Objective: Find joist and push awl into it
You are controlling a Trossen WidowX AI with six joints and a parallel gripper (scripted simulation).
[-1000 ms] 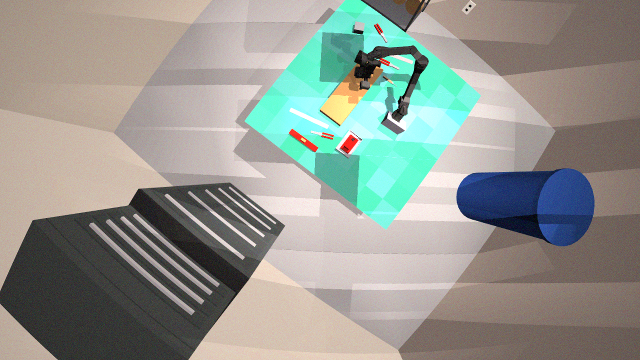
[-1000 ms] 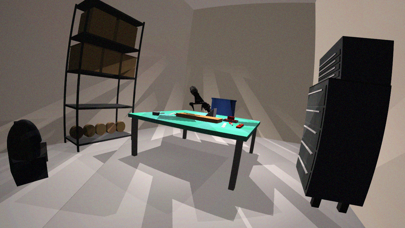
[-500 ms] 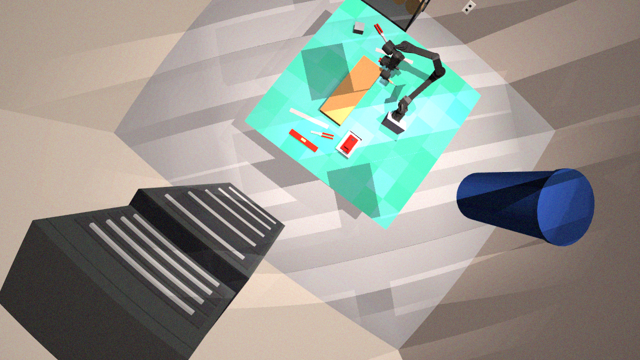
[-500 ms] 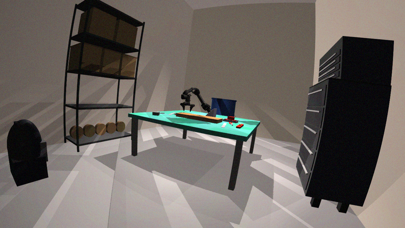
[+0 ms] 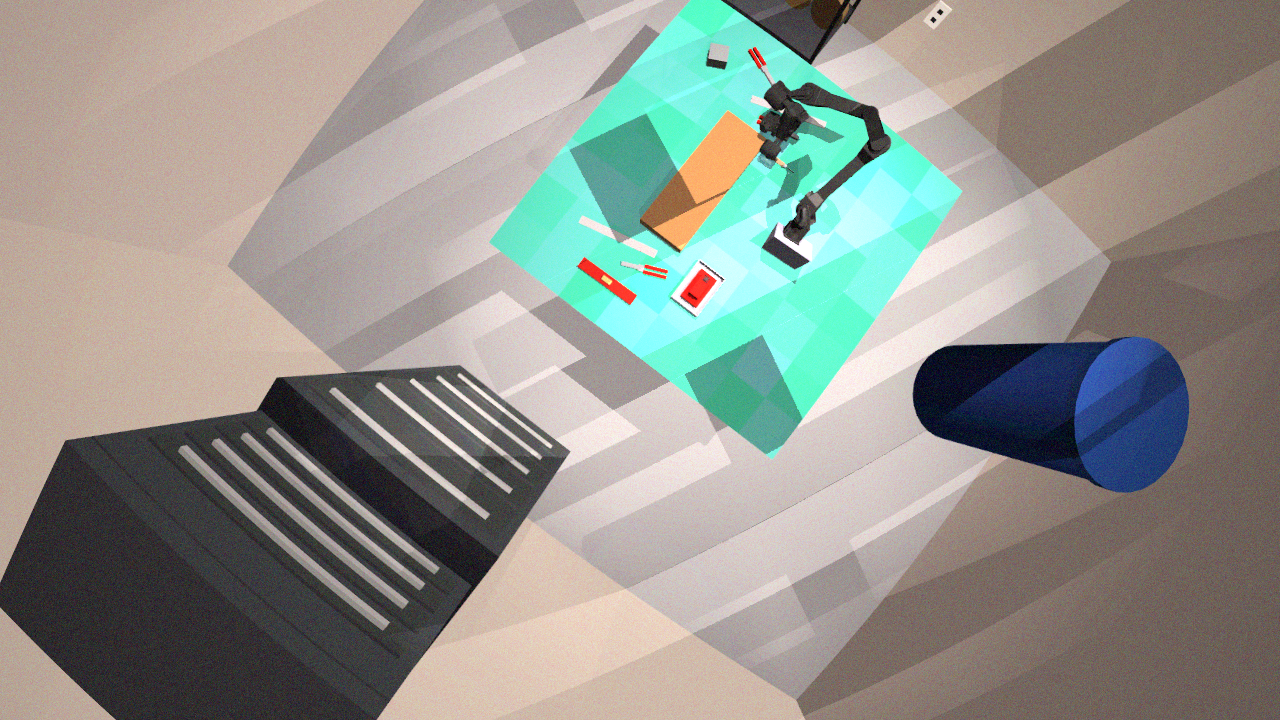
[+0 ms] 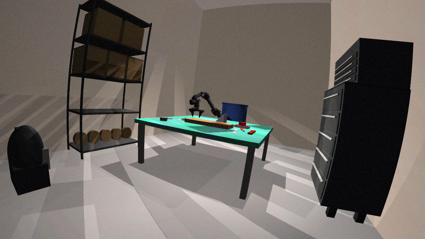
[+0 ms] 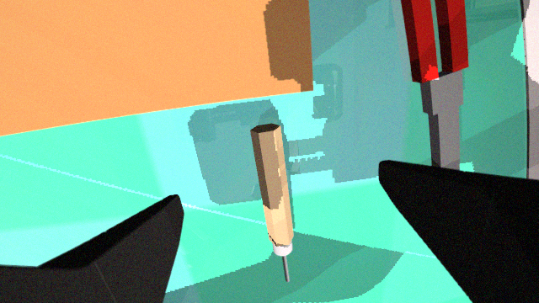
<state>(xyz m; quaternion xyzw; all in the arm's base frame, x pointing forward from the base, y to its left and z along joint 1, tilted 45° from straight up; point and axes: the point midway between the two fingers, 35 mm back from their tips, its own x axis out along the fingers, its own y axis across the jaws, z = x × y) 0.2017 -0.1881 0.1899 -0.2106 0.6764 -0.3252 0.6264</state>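
Now: gripper tip 6 cm past the awl, 1 cm to the right of it and 4 cm above it. From my gripper tip the other things lie so: red stud finder: 1 cm behind, 56 cm to the left; then grey block: 35 cm ahead, 24 cm to the right, 3 cm below; then white tray: 1 cm behind, 57 cm to the left, 3 cm below.
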